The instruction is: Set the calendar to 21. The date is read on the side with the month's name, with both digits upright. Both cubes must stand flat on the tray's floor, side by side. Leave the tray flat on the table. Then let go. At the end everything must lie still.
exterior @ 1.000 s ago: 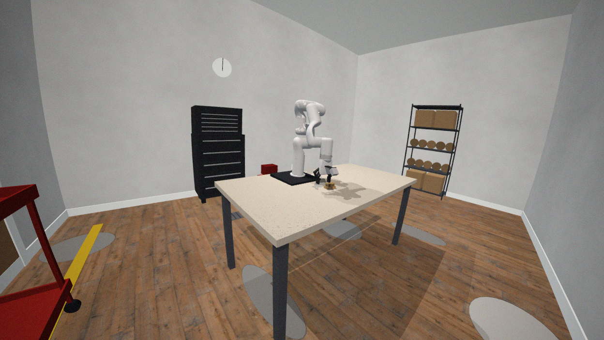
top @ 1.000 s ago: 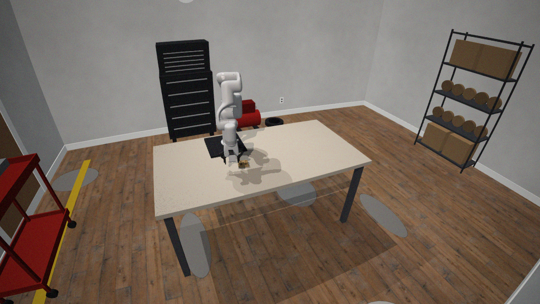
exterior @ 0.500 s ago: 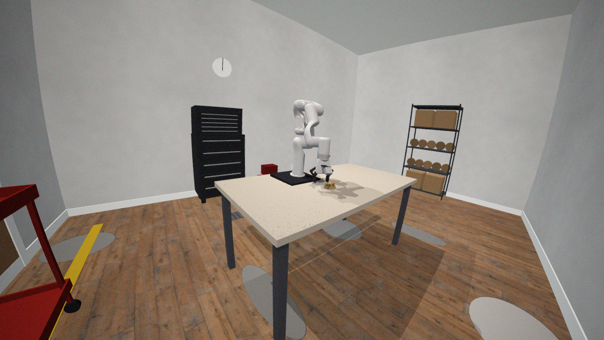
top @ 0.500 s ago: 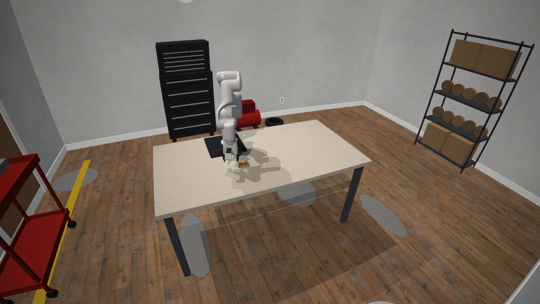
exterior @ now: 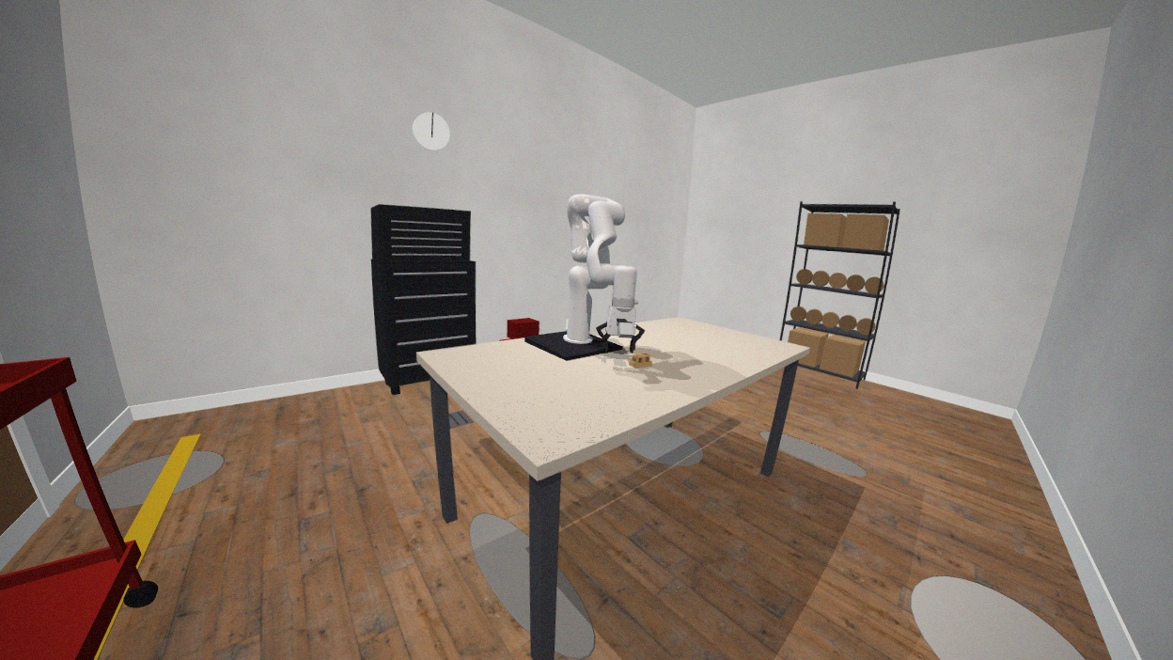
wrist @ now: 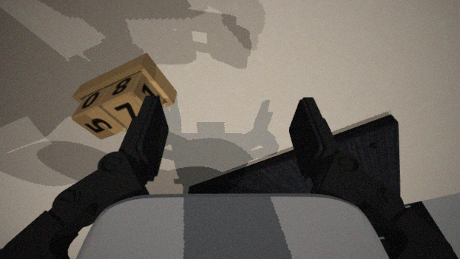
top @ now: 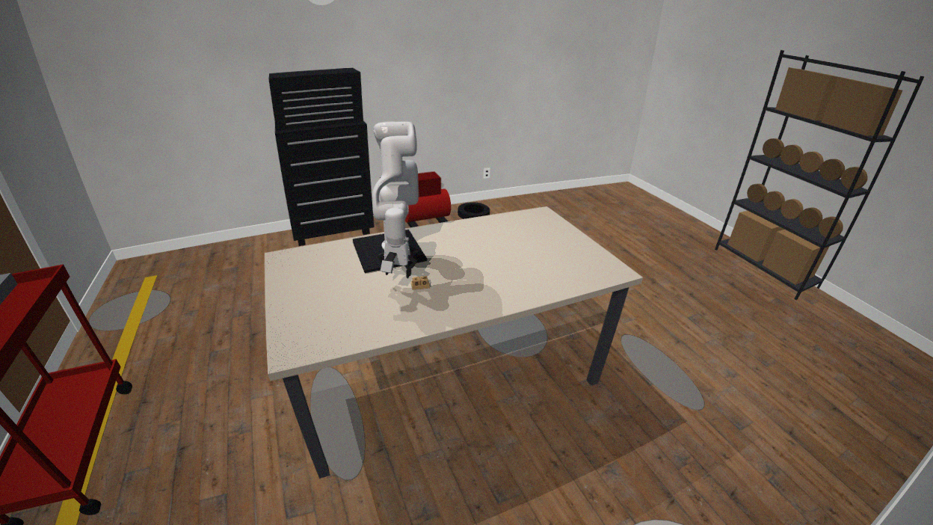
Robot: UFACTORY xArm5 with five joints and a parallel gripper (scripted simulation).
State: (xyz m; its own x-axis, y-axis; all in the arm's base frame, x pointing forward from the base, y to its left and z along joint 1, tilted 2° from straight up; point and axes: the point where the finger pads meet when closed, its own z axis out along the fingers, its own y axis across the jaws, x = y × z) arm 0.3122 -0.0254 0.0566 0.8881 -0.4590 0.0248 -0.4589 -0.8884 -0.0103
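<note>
Right now the wooden digit cube is 20 mm ahead of my hand, 70 mm to the left of it and 40 mm below it. From my hand the other things lie so: wooden tray (20 mm ahead, 90 mm to the left, 60 mm below).
</note>
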